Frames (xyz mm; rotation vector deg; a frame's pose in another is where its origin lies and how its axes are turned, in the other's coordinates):
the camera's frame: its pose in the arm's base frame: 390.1 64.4 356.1 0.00 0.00 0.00
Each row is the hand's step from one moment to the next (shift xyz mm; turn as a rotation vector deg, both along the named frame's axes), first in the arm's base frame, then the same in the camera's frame.
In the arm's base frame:
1: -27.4 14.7 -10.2 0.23 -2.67 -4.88
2: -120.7 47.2 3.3 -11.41 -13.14 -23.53
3: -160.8 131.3 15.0 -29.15 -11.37 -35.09
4: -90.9 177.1 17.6 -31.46 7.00 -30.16
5: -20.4 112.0 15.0 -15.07 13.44 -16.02
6: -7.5 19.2 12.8 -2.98 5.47 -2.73
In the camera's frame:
1: -27.4 14.7 -10.2 0.23 -2.67 -4.88
2: -120.7 47.2 3.3 -11.41 -13.14 -23.53
3: -160.8 131.3 15.0 -29.15 -11.37 -35.09
4: -90.9 177.1 17.6 -31.46 7.00 -30.16
5: -20.4 112.0 15.0 -15.07 13.44 -16.02
6: -7.5 19.2 12.8 -2.98 5.47 -2.73

